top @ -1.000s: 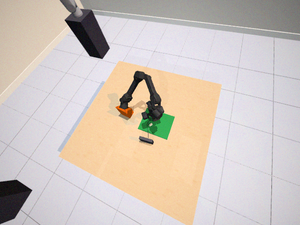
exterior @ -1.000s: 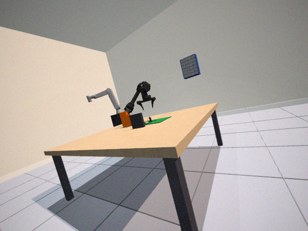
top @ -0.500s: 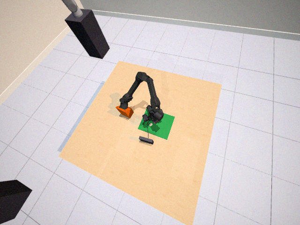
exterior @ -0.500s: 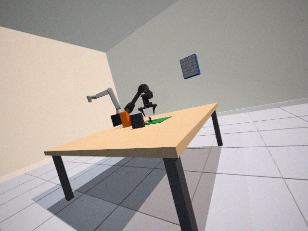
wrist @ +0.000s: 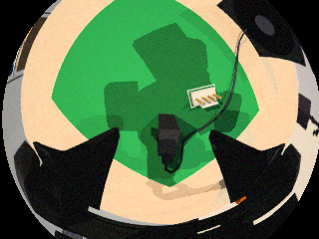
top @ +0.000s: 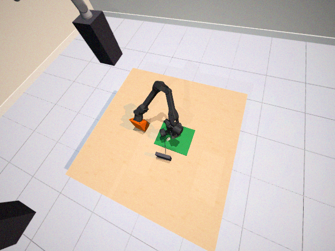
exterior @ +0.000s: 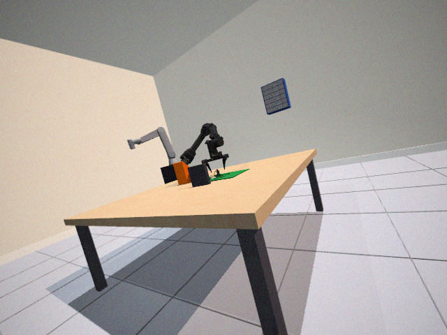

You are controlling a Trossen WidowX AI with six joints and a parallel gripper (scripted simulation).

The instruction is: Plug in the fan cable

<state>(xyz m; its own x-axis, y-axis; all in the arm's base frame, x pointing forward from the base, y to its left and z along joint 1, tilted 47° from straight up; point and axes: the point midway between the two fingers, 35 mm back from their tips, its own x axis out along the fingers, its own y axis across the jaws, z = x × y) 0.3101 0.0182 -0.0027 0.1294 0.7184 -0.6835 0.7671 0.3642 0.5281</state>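
Now: the black fan plug 10 mm behind my gripper tip, 10 mm to the left of it and 20 mm below it. Also, from my gripper tip: green board 30 mm ahead, 10 mm to the right, 50 mm below; four-pin fan header 10 mm behind, 50 mm to the right, 40 mm below; black fan 10 mm ahead, 210 mm to the right, 20 mm above.
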